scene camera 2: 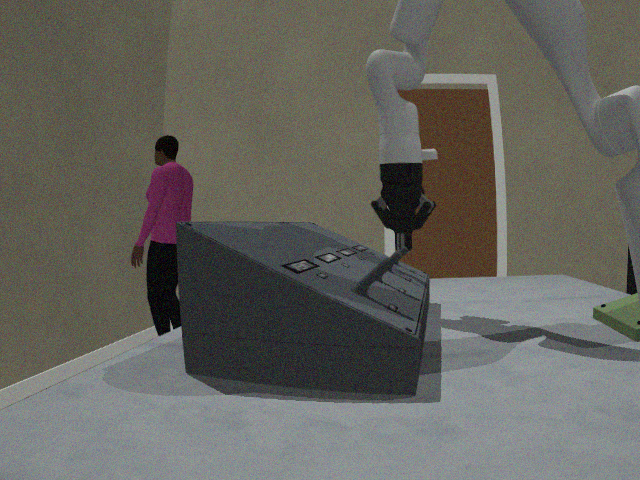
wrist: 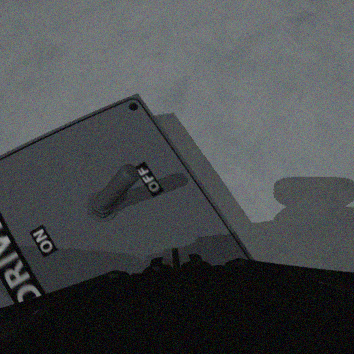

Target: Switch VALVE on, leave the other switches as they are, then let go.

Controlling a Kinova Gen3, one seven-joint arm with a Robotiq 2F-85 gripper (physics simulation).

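Frame: origin at the arm's base, x ahead, y left, z up, level; millimetres.
Seen in the pictures: gripper, fingertip midpoint: (wrist: pixel 175 263).
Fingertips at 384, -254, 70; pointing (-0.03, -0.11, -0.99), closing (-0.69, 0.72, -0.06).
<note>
Offsets run from my fingertips to a thing's top centre, as dx, dy, dz. "pt": to the spot under its first point. Level surfaces: height alone.
The dark grey switch console (scene camera 2: pixel 289 320) (wrist: pixel 65 175) has a sloped top. A grey lever @[+98, +285, +17] (scene camera 2: pixel 379 271) sticks up from the slope in the scene view and leans toward the console's low edge. In the wrist view, the DRIVE switch's lever @[-11, -58, +17] (wrist: pixel 115 190) leans toward its OFF label @[pt -30, -50, -38] (wrist: pixel 149 179), away from its ON label @[pt +45, -75, -3] (wrist: pixel 43 241). No VALVE label can be read in either view. My gripper (scene camera 2: pixel 403 248) (wrist: pixel 175 264) is shut and empty, pointing down over the low part of the slope. Its fingertips appear at the visible lever's tip in the scene view; contact and depth cannot be told.
Several small square windows, one of them a large framed window @[pt +177, +264, +7] (scene camera 2: pixel 301 266), sit higher on the slope. The console stands on a pale table @[dz -112] (scene camera 2: pixel 258 439). A green block (scene camera 2: pixel 620 315) is at the right edge. A person in pink (scene camera 2: pixel 170 201) stands behind the console, left of a brown door (scene camera 2: pixel 460 206).
</note>
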